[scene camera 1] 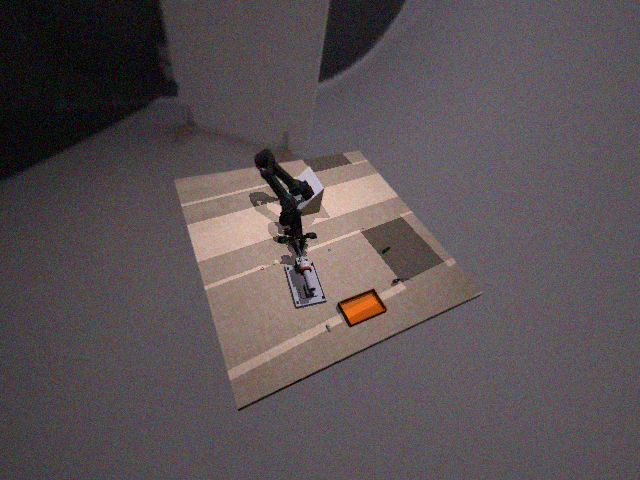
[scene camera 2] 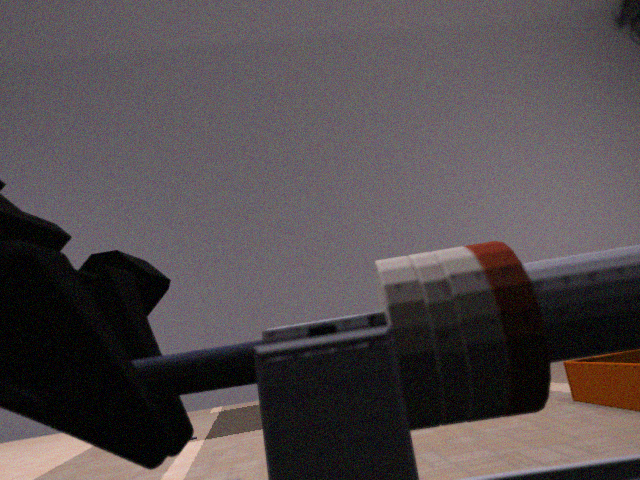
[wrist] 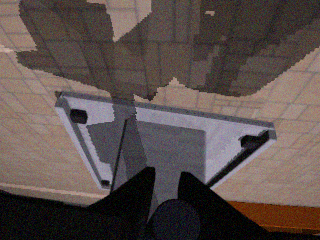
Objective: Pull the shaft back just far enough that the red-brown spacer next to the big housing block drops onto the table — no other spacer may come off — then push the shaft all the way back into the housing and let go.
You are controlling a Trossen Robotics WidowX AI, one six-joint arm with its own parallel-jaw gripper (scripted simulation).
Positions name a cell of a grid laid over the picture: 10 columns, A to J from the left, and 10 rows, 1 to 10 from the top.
Scene:
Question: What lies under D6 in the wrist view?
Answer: A housing block.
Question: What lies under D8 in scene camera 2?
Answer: A dark shaft.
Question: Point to an orange tray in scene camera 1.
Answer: F7

